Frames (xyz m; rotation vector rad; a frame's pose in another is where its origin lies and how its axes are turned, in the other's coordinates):
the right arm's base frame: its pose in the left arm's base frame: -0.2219 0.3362 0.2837 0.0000 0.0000 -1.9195
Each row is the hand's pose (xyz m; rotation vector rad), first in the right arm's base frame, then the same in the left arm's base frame.
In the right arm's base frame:
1: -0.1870 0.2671 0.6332 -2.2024 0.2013 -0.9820
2: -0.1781 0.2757 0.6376 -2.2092 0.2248 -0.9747
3: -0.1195 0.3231 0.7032 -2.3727 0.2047 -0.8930
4: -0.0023 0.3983 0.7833 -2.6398 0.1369 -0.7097
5: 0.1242 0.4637 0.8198 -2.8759 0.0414 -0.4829
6: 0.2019 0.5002 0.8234 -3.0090 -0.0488 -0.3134
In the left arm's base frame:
1: 0.0930 0.4207 0.9169 1.2496 -2.1830 1.4916
2: 0.0981 0.4094 0.9213 1.2316 -2.2037 1.4812
3: 0.1226 0.3381 0.9869 1.3213 -2.2812 1.2781
4: 0.1532 0.2023 1.0670 1.4901 -2.3807 0.9212
5: 0.1715 0.0610 1.1035 1.6564 -2.4386 0.5607
6: 0.1792 -0.0245 1.1071 1.7732 -2.4461 0.3249

